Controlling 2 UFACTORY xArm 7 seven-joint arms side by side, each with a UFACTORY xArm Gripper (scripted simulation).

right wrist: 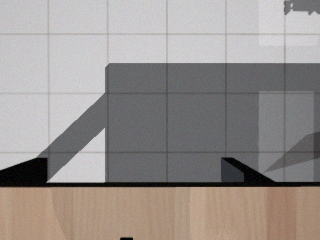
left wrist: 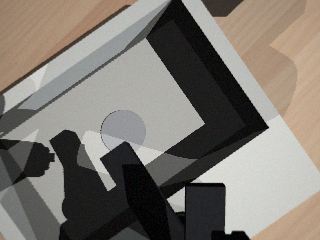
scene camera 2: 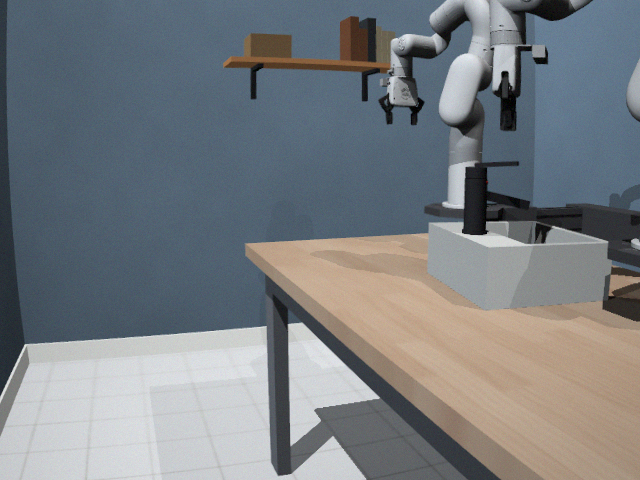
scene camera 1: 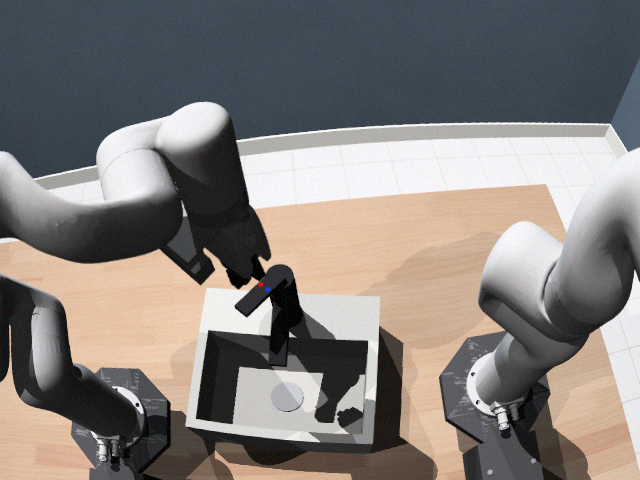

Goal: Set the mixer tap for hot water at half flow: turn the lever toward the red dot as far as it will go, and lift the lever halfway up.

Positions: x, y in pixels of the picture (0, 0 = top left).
Scene:
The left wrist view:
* sink: 172, 86
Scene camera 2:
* my right gripper: 401, 124
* sink: 541, 264
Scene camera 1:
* my left gripper: 242, 280
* flat lever: 273, 280
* sink: 321, 390

